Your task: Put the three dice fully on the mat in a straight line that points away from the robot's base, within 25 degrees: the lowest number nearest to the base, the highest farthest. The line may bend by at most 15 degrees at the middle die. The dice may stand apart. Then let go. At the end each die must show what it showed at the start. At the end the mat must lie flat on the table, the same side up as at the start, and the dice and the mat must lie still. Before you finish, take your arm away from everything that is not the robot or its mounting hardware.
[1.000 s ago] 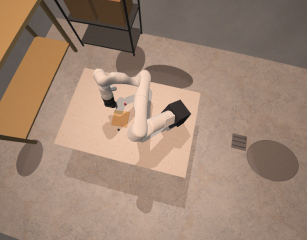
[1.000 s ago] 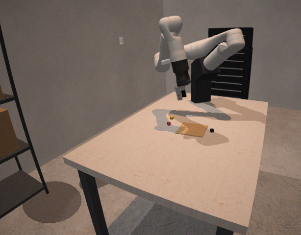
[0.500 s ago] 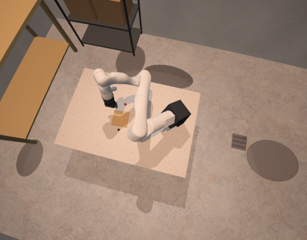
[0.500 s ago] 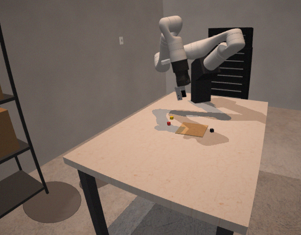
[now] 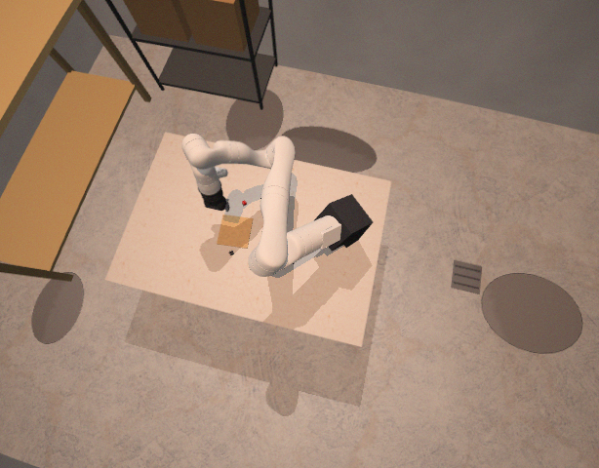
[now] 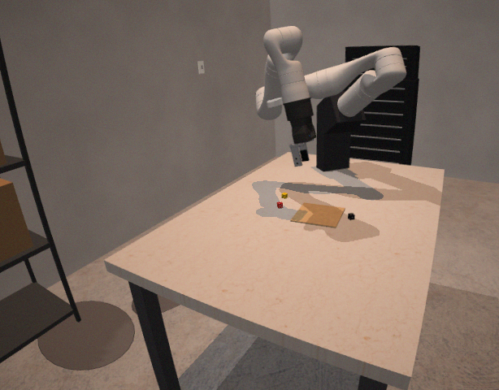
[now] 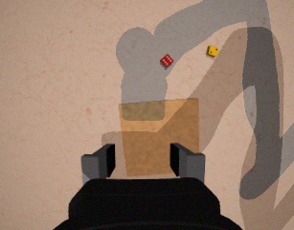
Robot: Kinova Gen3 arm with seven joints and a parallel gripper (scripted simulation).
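The yellow die lies 7 cm behind my hand, 15 cm to the right of it and 18 cm below it. Also, from my hand: tan mat: 5 cm behind, 3 cm to the left, 19 cm below; black die: 10 cm behind, 12 cm to the left, 18 cm below; red die: 10 cm to the right, 18 cm below.
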